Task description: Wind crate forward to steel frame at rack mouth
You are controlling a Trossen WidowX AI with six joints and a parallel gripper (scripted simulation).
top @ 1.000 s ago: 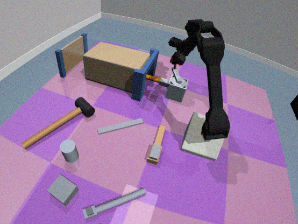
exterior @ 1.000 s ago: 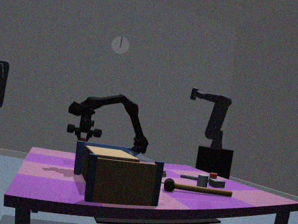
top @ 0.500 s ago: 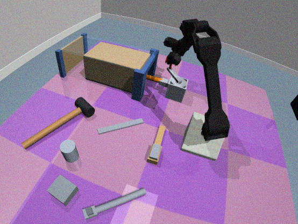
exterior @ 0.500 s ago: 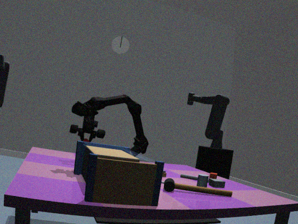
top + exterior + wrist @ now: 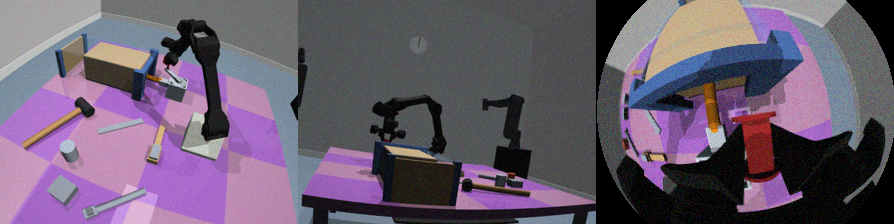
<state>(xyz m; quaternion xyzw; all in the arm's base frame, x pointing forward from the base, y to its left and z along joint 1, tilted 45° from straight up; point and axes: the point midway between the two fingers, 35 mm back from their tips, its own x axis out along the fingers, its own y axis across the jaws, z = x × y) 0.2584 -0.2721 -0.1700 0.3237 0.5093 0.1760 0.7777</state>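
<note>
Now: gripper tip 40 mm past the grey crank handle, 30 mm to the right of it and 30 mm above it. The rest, counted from my gripper tip: grey winch 110 mm behind, 100 mm below, 60 mm to the left; blue frame 70 mm to the left, 70 mm ahead, 20 mm below; red knob 20 mm behind.
</note>
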